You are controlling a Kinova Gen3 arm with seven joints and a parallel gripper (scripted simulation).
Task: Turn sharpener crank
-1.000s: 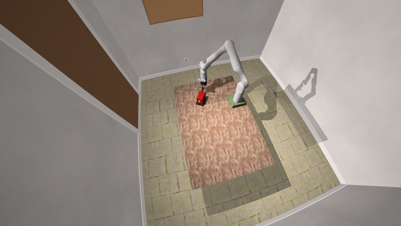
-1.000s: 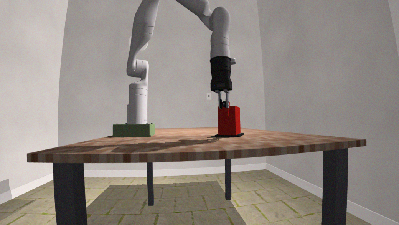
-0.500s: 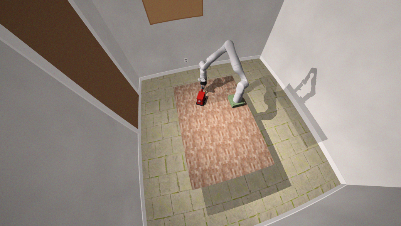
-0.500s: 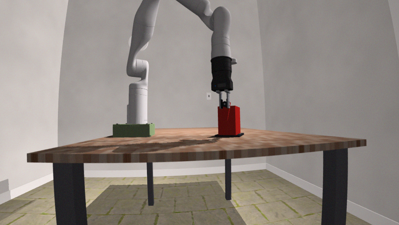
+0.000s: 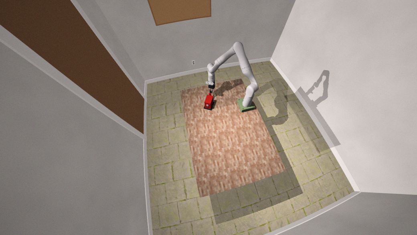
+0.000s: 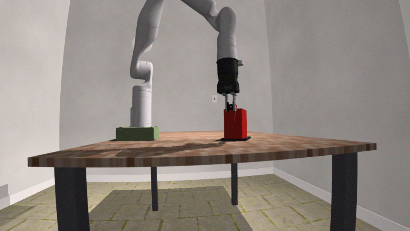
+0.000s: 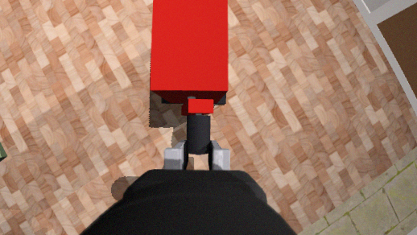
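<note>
Right now my hand is 2 cm to the right of the dark handle and 1 cm short of it.
</note>
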